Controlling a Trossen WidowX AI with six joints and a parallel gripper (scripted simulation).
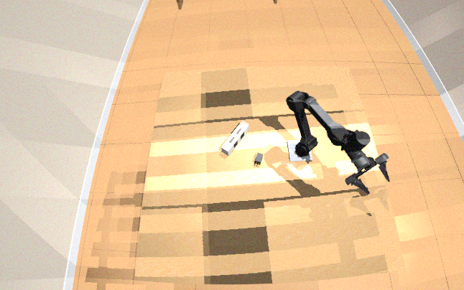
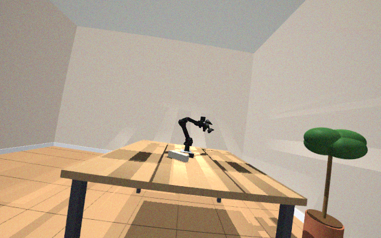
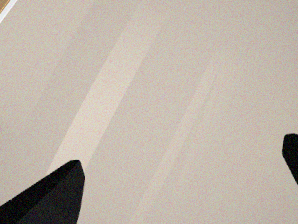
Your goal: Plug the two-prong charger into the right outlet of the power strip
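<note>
Right now the black two-prong charger is 39 cm ahead of my gripper tip, 34 cm to the right of it and 31 cm below it.
</note>
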